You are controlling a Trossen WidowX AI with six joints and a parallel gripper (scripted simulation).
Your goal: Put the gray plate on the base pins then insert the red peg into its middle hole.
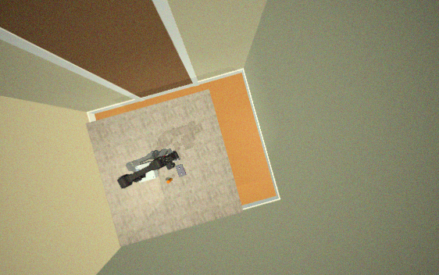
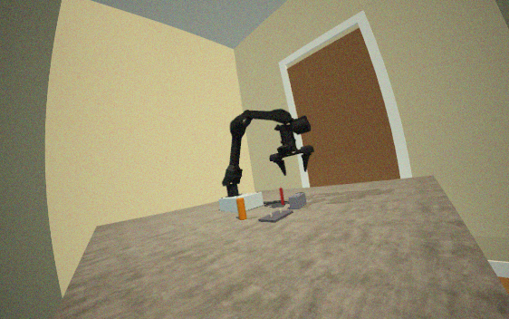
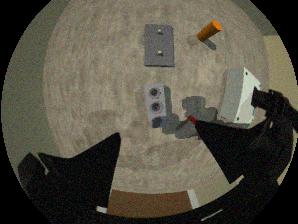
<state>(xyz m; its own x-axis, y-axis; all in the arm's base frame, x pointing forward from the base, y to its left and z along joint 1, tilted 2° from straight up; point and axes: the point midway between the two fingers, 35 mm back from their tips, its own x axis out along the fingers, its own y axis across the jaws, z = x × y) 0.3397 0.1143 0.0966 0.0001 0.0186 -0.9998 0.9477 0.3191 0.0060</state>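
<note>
Now: gripper tip 100 mm above the gray plate. The rest, counted from my gripper tip: flat base: 20 mm ahead, 160 mm to the right, 130 mm below; then red peg: 120 mm behind, 20 mm to the left, 100 mm below; then orange cylinder: 100 mm behind, 230 mm to the right, 100 mm below.
</note>
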